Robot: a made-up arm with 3 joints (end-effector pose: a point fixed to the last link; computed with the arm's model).
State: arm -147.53 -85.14 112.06
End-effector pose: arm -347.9 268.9 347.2 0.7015 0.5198 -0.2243 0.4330
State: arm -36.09 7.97 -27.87
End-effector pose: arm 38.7 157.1 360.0 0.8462 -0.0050 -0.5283 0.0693
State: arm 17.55 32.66 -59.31
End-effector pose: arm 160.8 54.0 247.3 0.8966 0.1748 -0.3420 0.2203
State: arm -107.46 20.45 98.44
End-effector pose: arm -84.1 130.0 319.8 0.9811 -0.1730 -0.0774 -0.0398
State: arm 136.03 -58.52 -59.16
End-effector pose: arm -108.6 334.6 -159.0 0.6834 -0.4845 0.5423 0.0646
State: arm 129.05 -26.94 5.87
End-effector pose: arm -54.9 239.0 -130.7 0.3728 -0.2049 0.8982 -0.1108
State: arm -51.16 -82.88 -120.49
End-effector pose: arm 172.8 379.9 497.2 0.0546 -0.3764 -0.7477 -0.5444
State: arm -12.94 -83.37 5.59
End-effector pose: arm 357.8 261.1 364.6 0.7453 0.1071 -0.0479 -0.6564
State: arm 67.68 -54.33 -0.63
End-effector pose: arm 246.5 273.3 -92.7 0.7417 -0.2563 0.4914 -0.3778
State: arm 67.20 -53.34 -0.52
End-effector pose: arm 247.4 272.7 -88.2 0.7465 -0.2501 0.4911 -0.3727
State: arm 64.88 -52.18 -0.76
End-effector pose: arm 255.4 272.2 -74.9 0.7611 -0.2384 0.4767 -0.3696
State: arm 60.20 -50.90 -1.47
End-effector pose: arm 271.1 271.9 -49.5 0.7869 -0.2203 0.4428 -0.3690
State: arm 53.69 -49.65 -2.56
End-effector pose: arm 289.7 271.9 -13.7 0.8187 -0.1979 0.3917 -0.3703
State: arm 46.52 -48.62 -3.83
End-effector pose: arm 305.5 272.1 27.0 0.8488 -0.1751 0.3317 -0.3726
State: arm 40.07 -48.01 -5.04
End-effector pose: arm 315.5 272.5 64.4 0.8712 -0.1560 0.2749 -0.3757
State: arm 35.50 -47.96 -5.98
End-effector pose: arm 320.8 273.3 90.7 0.8835 -0.1439 0.2328 -0.3801
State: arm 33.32 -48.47 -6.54
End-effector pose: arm 323.7 274.2 102.7 0.8871 -0.1399 0.2112 -0.3859
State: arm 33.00 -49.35 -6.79
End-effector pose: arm 326.0 275.1 103.4 0.8850 -0.1421 0.2060 -0.3926
